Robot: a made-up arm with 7 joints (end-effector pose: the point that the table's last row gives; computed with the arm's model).
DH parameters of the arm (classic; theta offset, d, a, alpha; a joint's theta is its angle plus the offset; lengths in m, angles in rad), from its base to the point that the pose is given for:
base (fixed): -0.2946 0 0.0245 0
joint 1: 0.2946 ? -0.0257 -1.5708
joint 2: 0 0.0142 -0.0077 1.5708
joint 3: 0 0.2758 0.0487 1.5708
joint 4: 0 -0.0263 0.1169 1.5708
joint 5: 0 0.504 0.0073 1.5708
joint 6: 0 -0.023 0.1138 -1.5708
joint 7: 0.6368 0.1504 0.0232 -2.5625
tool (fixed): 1.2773 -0.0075 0 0
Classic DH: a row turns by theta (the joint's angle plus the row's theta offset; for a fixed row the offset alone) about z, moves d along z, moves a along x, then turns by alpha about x.
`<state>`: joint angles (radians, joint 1 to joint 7).
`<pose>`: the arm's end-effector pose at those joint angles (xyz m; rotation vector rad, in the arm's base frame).
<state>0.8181 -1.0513 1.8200 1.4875 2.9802 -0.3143 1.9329</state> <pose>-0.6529 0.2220 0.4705 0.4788 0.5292 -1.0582</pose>
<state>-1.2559 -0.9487 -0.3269 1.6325 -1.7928 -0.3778 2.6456</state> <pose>0.0028 -0.0386 1.3516 -1.4710 -2.6554 0.0234</pose>
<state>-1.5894 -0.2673 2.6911 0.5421 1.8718 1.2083 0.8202</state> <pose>0.1373 0.4333 0.1899 0.5334 0.5012 -0.8137</pose>
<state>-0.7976 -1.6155 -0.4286 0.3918 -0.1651 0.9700 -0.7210</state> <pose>0.1332 -0.3271 0.9217 -0.5404 -1.1567 0.6026</pose>
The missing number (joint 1, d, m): 0.5606
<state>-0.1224 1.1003 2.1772 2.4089 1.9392 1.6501 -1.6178</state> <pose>0.6180 0.1080 1.2483 -1.3438 1.0349 0.7478</pose>
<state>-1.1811 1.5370 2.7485 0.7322 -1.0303 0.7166 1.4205</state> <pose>0.1951 0.2636 1.1334 1.5844 -1.5042 0.5130</pose>
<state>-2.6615 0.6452 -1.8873 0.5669 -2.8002 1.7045 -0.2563</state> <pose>-0.0242 0.6148 0.6077 2.5159 0.3023 -0.6020</pose>
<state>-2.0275 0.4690 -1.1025 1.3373 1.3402 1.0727 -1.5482</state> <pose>-0.7120 -0.1330 0.5642 -1.0651 -0.7965 -1.1239</pose>
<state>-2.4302 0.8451 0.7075 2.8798 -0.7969 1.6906 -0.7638</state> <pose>-0.5179 -0.5581 0.9880 -0.4192 -0.2888 -0.7701</pose>
